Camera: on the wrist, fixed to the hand. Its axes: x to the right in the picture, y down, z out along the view.
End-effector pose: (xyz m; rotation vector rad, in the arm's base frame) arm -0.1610 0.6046 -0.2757 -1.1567 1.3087 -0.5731
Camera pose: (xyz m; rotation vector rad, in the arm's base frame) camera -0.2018 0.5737 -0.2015 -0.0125 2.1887 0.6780
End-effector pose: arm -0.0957 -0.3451 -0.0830 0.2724 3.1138 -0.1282
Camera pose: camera -0.0925 -0.4084 -0.0188 -2.2320 -1.8286 -0.4550
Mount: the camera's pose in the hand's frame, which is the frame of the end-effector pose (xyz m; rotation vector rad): -0.0154 -0.0667 -0.0587 -0.3706 0.3555 1.5686
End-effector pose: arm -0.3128 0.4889 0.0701 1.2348 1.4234 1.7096
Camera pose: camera -0.3680 0.4682 0.0019 -1.4591 0.0558 -2.1777
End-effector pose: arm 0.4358 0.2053 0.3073 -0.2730 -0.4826 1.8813
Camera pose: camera 0.5214 0.2223 0.2847 1.2506 0.2886 -2.4982
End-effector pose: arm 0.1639 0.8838 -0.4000 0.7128 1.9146 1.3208
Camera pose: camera 0.1233 0.8171 -0.4452 -1.5836 -0.7855 -2.1144
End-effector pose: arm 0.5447 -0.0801 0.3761 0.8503 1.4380 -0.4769
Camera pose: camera 0.4547 -0.0815 0.3811 1.4732 0.7221 1.1195
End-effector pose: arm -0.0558 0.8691 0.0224 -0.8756 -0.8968 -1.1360
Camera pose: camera -0.1155 0.8081 -0.0066 -1.2223 0.4059 -0.0101
